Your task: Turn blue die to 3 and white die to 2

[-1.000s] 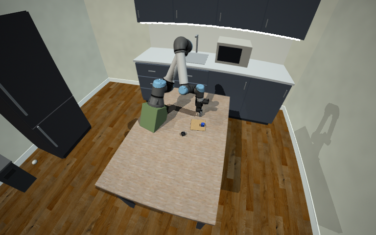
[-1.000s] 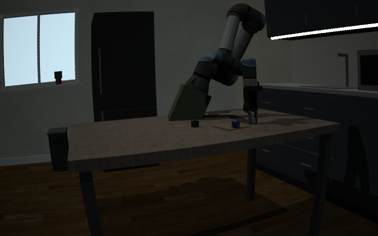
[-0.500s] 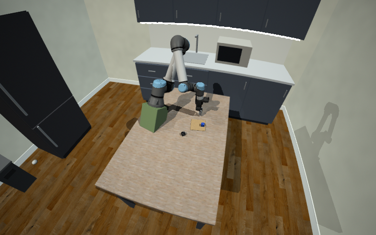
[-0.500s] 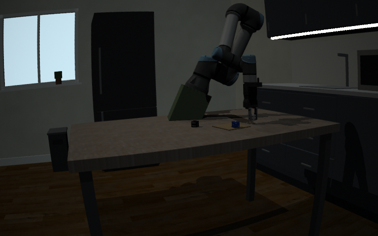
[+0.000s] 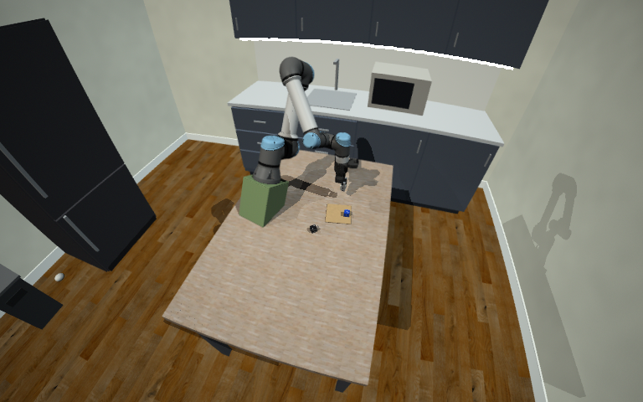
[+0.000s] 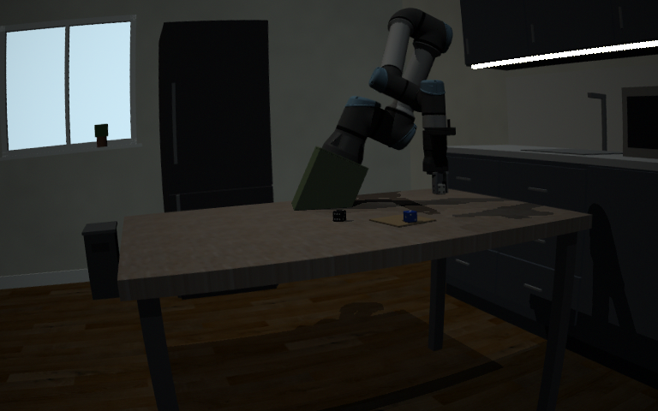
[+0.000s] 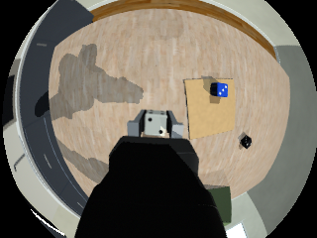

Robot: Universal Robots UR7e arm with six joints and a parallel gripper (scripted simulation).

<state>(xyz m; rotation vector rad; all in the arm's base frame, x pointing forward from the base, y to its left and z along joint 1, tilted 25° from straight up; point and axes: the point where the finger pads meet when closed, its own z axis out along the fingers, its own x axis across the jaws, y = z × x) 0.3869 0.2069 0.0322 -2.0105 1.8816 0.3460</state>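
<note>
The tan mat lies 14 cm to the right of my hand, 9 cm below it and 2 cm ahead of it. Round my hand: black die 30 cm to the right, 7 cm below, 6 cm behind; then white die 1 cm below, 1 cm behind; then blue die 13 cm to the right, 7 cm below, 7 cm ahead.
</note>
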